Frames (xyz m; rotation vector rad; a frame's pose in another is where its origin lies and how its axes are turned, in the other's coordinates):
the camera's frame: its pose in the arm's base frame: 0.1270 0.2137 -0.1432 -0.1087 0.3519 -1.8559
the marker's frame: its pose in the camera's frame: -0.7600 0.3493 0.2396 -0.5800 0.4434 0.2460
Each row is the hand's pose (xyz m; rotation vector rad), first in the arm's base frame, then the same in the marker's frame.
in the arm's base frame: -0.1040 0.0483 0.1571 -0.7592 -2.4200 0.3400
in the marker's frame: 0.7712 -0.8294 -0.0159 -0.9008 2.2251 -0.2572
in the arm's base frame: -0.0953 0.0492 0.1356 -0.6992 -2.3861 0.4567
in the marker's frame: 0.7800 -0.8088 -0.0220 -0.8582 2.1854 -0.3737
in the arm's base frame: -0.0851 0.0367 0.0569 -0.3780 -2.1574 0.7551
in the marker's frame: 0.8310 -0.7524 -0.0479 -0.7989 2.0602 -0.8733
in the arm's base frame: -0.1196 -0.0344 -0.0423 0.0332 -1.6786 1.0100
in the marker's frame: 0.9520 -0.7268 -0.0758 -0.6845 1.8538 -1.5981
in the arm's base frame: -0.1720 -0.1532 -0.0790 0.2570 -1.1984 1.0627
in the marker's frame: 1.0798 -0.7643 -0.0541 -0.5266 1.6980 -2.1836
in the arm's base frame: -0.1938 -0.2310 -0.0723 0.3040 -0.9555 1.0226
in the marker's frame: 1.1424 -0.7997 -0.0167 -0.4250 1.6664 -2.4568
